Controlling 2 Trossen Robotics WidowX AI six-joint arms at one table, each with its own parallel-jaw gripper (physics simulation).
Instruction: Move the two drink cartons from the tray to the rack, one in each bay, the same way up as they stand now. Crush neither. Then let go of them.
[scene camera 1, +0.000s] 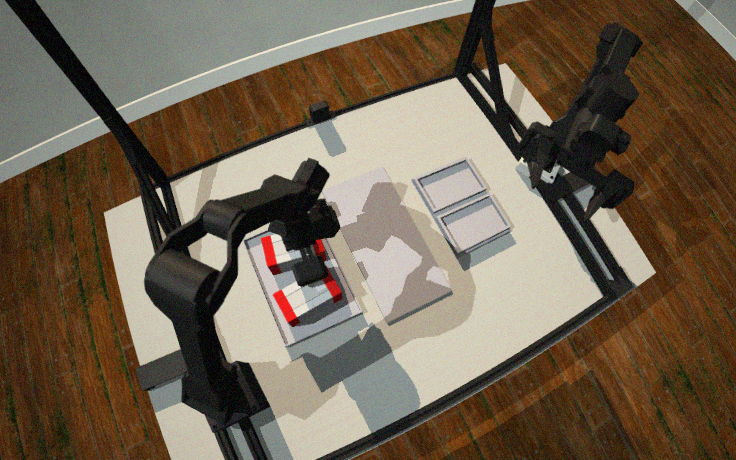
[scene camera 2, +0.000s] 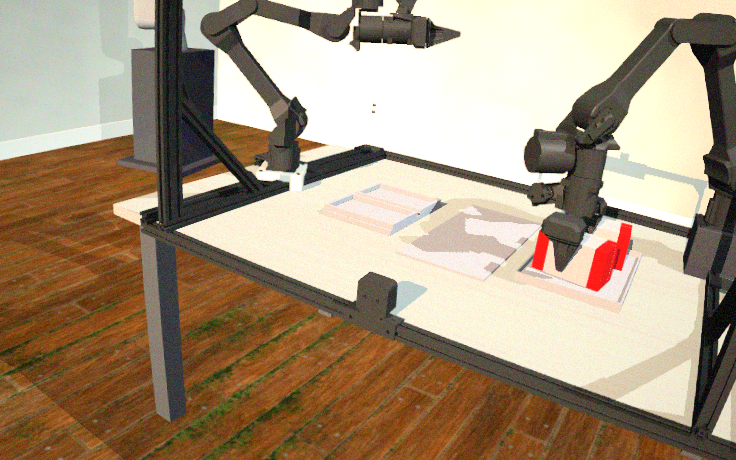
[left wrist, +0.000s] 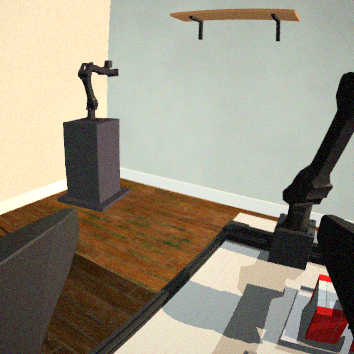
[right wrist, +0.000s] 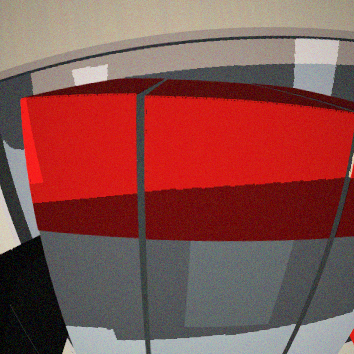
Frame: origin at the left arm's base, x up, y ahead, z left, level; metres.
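Seen in the pictures: left gripper, fingertip midpoint: (scene camera 1: 560, 204) (scene camera 2: 457, 33) (left wrist: 203, 225); right gripper, fingertip midpoint: (scene camera 1: 302, 252) (scene camera 2: 566, 261); left arm's base, origin of the base link: (scene camera 2: 282, 167); right arm's base, origin of the base link: (scene camera 1: 224, 396) (scene camera 2: 722, 226) (left wrist: 296, 223).
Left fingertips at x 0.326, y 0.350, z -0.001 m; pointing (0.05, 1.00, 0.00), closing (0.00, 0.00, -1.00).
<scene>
Offsets run from my left fingertips to a thing's top centre. "pt": to the spot under its first point.
Two drink cartons, white with red ends, lie side by side in the grey tray (scene camera 1: 320, 326) (scene camera 2: 549, 280) at the left of the table. One is the far carton @[pt dx -0.288, dy +0.236, dz -0.400 m] (scene camera 1: 269, 252). The other is the near carton @[pt dx -0.288, dy +0.308, dz -0.301 m] (scene camera 1: 287, 308). One carton @[dx -0.288, dy +0.196, dz -0.371 m] (scene camera 2: 577, 269) (left wrist: 326, 323) (right wrist: 211, 140) shows in the other views and fills the right wrist view. My right gripper (scene camera 1: 311, 270) (scene camera 2: 564, 260) is open and empty, low over the cartons. My left gripper (scene camera 1: 541, 166) (scene camera 2: 448, 33) (left wrist: 203, 225) is open and empty, held high near its base. The two-bay rack @[dx -0.342, dy -0.120, dz -0.123 m] (scene camera 1: 441, 170) (scene camera 2: 357, 219) stands empty.
A flat white sheet (scene camera 1: 394, 269) (scene camera 2: 467, 257) lies between tray and rack. Small black blocks @[pt dx -0.313, dy -0.129, dz -0.537 m] (scene camera 1: 320, 110) (scene camera 2: 376, 292) sit on the table's edges. Black frame posts @[pt dx -0.215, dy -0.488, dz -0.310 m] (scene camera 1: 471, 41) (scene camera 2: 167, 114) rise at the table corners.
</scene>
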